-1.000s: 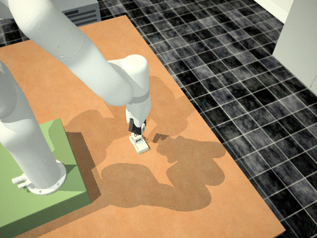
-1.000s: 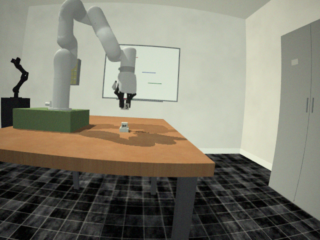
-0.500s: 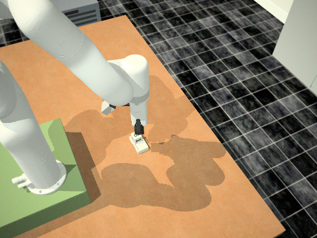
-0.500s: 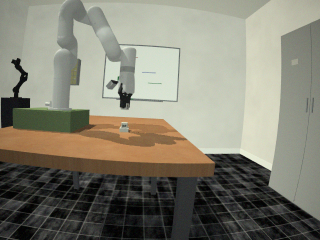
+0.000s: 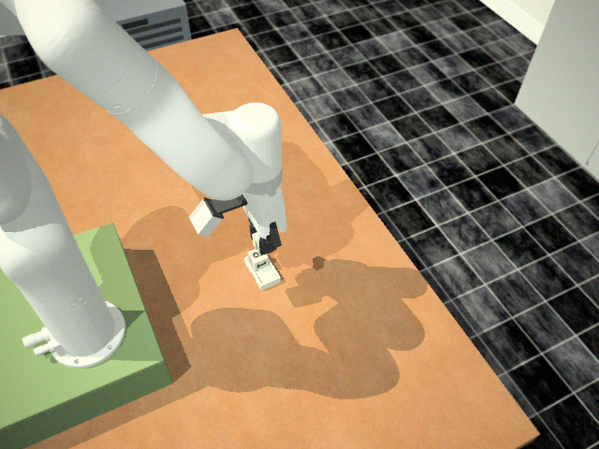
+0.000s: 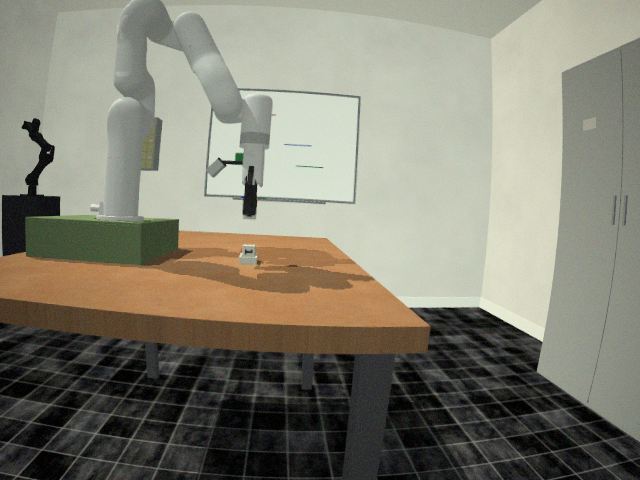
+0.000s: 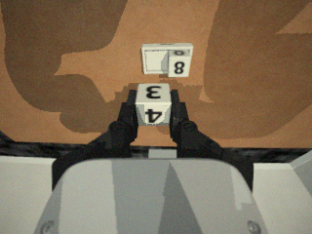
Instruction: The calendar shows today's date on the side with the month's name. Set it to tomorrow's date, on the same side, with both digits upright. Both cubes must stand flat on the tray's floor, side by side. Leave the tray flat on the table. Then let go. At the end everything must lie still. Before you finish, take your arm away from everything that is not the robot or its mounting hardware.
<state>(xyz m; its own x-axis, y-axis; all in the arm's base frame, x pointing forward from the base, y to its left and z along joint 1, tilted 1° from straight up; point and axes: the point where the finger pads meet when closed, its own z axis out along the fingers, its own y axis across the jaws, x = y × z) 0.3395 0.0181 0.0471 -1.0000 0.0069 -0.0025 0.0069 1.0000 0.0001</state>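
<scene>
The calendar cube is 1 cm below my hand. From my hand the other things lie so: calendar tray: 2 cm to the left, 13 cm below.
</scene>
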